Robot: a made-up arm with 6 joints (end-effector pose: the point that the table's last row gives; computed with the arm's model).
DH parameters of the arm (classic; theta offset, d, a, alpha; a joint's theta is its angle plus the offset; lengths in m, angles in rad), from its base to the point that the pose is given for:
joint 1: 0 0.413 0 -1.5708
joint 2: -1.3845 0 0.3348 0
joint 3: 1.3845 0 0.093 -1.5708
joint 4: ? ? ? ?
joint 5: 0 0 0.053 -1.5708
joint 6: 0 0.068 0 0
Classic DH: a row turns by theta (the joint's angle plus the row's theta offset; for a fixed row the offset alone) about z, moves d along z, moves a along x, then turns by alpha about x.
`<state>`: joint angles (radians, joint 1 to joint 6).
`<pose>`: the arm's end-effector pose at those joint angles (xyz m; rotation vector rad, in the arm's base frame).
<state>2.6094 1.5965 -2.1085 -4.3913 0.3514 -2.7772</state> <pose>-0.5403 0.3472 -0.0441 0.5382 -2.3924 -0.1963</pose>
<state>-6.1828 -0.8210 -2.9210 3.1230 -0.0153 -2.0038</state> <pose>-0.4971 -0.0511 1.0535 0.5965 -0.3328 -1.8592</pose>
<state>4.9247 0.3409 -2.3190 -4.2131 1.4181 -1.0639</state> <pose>0.1674 -0.5301 1.0006 -1.4259 -0.1024 -2.4120</pose>
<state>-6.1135 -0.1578 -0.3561 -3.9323 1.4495 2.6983</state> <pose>0.3464 0.1034 0.4053 -1.1606 -1.4539 -2.3621</pose>
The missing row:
joint 4: 0 0.409 0 1.5708
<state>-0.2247 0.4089 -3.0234 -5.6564 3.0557 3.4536</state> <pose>0.3219 -0.0383 1.0120 0.1036 -2.7023 -0.2329</pose>
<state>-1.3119 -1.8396 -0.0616 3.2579 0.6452 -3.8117</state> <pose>0.0271 -0.1015 0.6327 0.5683 -0.2960 1.1918</pose>
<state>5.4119 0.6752 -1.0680 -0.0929 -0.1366 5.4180</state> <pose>0.3755 -0.4373 0.2568 2.6907 0.1203 0.4586</pose>
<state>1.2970 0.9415 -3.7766 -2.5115 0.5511 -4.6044</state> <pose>0.0947 0.3581 1.0539 -0.2916 0.3861 -2.6902</pose>
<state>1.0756 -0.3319 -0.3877 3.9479 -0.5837 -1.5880</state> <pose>0.0748 0.2625 0.4400 -2.3887 1.5198 0.6261</pose>
